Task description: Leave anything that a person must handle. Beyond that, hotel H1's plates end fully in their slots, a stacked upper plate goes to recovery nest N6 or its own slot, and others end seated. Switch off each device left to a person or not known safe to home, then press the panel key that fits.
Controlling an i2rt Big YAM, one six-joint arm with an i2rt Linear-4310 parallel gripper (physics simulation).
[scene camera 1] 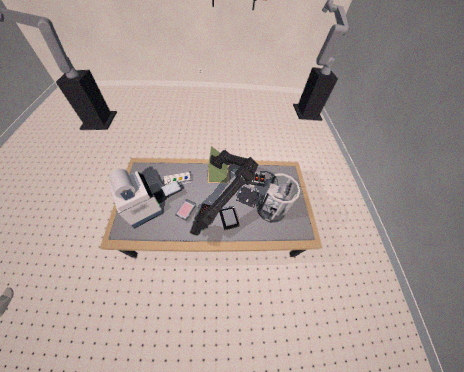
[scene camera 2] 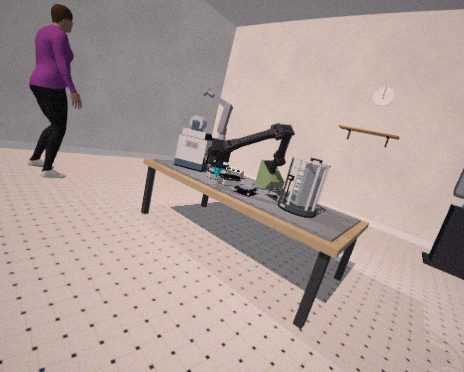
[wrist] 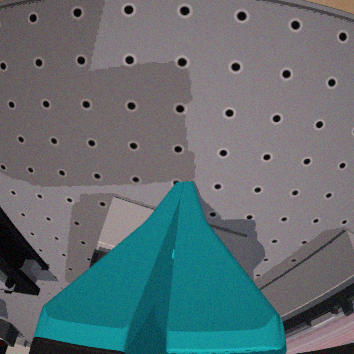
Labels:
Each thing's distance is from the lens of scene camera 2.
plate hotel (scene camera 2: pixel 305 181): 1.45 m

